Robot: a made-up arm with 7 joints. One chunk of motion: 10 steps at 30 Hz.
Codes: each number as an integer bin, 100 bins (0 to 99) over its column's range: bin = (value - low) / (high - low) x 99, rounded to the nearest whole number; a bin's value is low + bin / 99 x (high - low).
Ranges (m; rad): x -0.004..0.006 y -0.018..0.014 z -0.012..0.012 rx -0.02..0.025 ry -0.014..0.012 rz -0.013..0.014
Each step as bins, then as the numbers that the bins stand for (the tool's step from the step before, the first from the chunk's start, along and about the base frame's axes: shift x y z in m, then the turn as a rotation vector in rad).
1 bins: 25 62 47 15 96 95
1 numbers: -0.00147 0.00204 -0.00061 -0.01318 0.01121 0.01291
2 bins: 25 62 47 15 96 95
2 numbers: -0.00147 0.00204 -0.00061 -0.01318 0.01121 0.01291
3 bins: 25 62 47 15 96 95
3 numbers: -0.00147 0.00204 -0.00061 -0.01318 0.01121 0.01291
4 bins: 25 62 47 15 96 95
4 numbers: -0.00147 0.00204 -0.00061 -0.01318 0.01121 0.01291
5 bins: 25 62 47 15 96 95
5 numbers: -0.00147 0.00204 -0.00061 -0.01318 0.01121 0.01291
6 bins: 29 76 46 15 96 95
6 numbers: -0.00107 0.00657 -0.00085 -0.01318 0.01121 0.01291
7 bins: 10 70 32 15 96 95
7 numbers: -0.00299 0.00463 -0.00424 -0.01318 0.01121 0.01291
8 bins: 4 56 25 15 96 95
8 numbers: -0.00360 0.00010 -0.00594 -0.01318 0.01121 0.01291
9 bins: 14 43 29 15 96 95
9 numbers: -0.00259 -0.00410 -0.00497 -0.01318 0.01121 0.01291
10 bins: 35 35 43 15 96 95
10 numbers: -0.00046 -0.00669 -0.00158 -0.01318 0.01121 0.01291
